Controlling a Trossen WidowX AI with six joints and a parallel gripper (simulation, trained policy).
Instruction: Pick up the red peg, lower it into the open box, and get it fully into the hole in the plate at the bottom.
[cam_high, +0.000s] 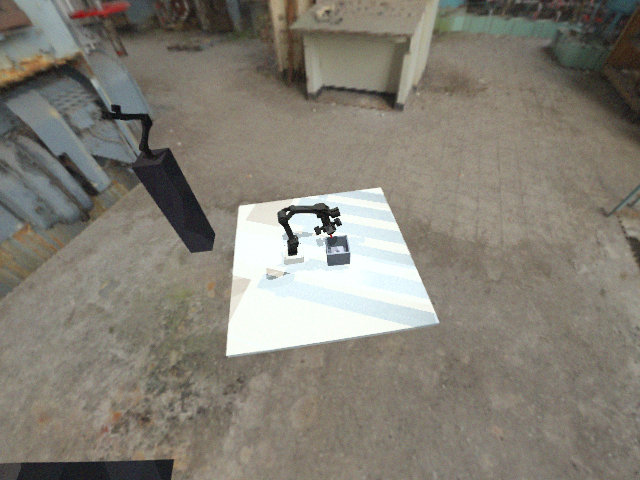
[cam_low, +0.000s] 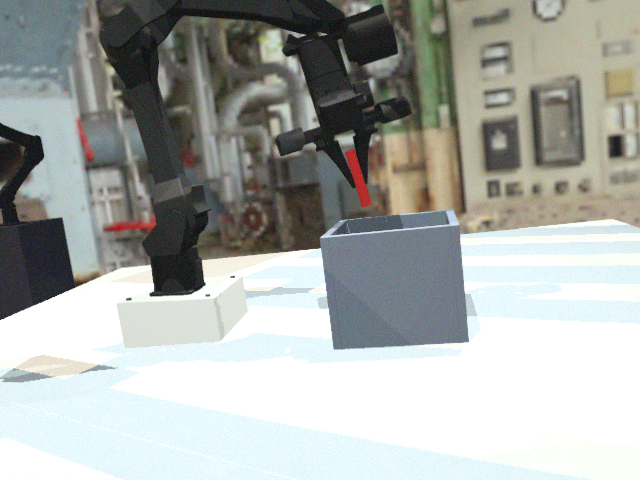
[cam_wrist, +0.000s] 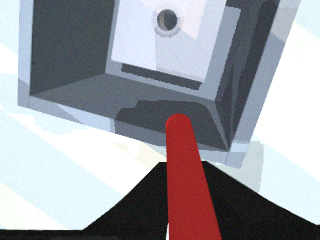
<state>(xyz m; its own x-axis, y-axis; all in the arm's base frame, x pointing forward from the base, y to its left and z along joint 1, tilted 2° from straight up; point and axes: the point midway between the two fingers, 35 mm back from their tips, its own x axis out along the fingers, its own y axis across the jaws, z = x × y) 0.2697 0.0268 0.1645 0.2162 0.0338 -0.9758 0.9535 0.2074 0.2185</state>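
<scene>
Right now the plate is 4 cm ahead of my gripper tip, 7 cm to the right of it and 14 cm below it. The rest, counted from my gripper tip: red peg: 1 cm to the right, 1 cm above.
</scene>
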